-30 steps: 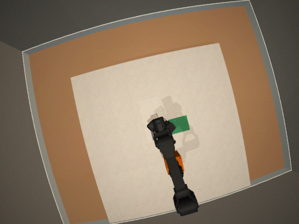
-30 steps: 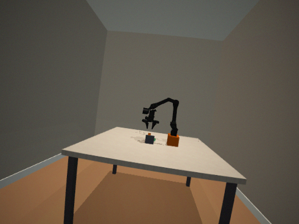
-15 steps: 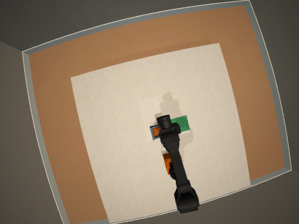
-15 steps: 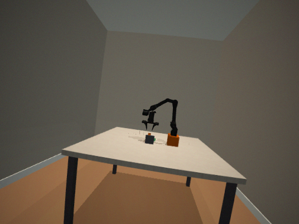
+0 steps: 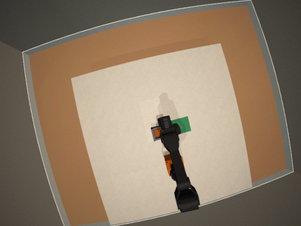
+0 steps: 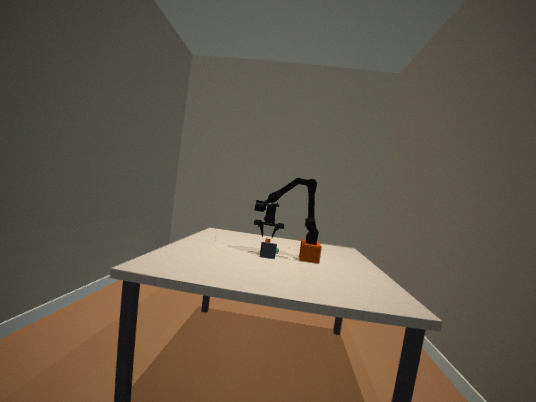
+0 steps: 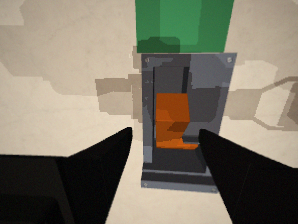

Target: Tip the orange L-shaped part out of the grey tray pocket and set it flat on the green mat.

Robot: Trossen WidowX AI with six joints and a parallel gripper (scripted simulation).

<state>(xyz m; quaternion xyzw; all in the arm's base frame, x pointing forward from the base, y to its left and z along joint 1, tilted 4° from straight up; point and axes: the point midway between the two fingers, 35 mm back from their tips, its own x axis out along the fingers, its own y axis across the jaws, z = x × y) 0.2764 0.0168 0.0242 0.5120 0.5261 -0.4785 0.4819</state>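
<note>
Right now the orange L-shaped part is 6 cm below my gripper tip, 3 cm to the left of it and 2 cm behind it. The rest, counted from my gripper tip: green mat: 14 cm to the right, 12 cm below, 2 cm behind.
</note>
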